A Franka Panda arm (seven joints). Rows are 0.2 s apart.
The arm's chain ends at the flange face. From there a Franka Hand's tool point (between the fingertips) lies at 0.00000 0.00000 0.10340 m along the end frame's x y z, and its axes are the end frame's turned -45 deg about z.
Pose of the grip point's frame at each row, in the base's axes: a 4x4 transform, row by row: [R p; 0 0 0 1], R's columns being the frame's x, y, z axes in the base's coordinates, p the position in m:
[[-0.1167, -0.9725, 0.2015, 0.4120], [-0.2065, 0.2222, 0.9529, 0.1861], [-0.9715, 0.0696, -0.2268, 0.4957], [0, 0, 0, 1]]
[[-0.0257, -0.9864, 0.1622, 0.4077], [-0.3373, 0.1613, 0.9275, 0.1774], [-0.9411, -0.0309, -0.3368, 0.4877], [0, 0, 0, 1]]
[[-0.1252, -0.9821, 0.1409, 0.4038], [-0.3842, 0.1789, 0.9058, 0.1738], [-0.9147, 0.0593, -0.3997, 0.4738], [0, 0, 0, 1]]
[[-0.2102, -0.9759, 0.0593, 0.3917], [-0.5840, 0.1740, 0.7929, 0.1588], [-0.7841, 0.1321, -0.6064, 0.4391], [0, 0, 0, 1]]
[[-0.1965, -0.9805, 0.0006, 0.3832], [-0.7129, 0.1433, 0.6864, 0.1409], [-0.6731, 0.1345, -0.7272, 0.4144], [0, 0, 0, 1]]
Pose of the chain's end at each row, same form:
[[-0.7702, -0.6051, 0.2015, 0.3912], [0.0111, 0.3031, 0.9529, 0.0876], [-0.6377, 0.7362, -0.2268, 0.5192], [0, 0, 0, 1]]
[[-0.7157, -0.6793, 0.1622, 0.3909], [-0.1245, 0.3526, 0.9275, 0.0815], [-0.6873, 0.6436, -0.3368, 0.5225], [0, 0, 0, 1]]
[[-0.7830, -0.6059, 0.1409, 0.3892], [-0.1452, 0.3982, 0.9058, 0.0801], [-0.6049, 0.6887, -0.3997, 0.5151], [0, 0, 0, 1]]
[[-0.8387, -0.5414, 0.0593, 0.3856], [-0.2899, 0.5360, 0.7929, 0.0768], [-0.4610, 0.6479, -0.6064, 0.5018], [0, 0, 0, 1]]
[[-0.8323, -0.5544, 0.0006, 0.3831], [-0.4028, 0.6054, 0.6864, 0.0699], [-0.3808, 0.5711, -0.7272, 0.4896], [0, 0, 0, 1]]

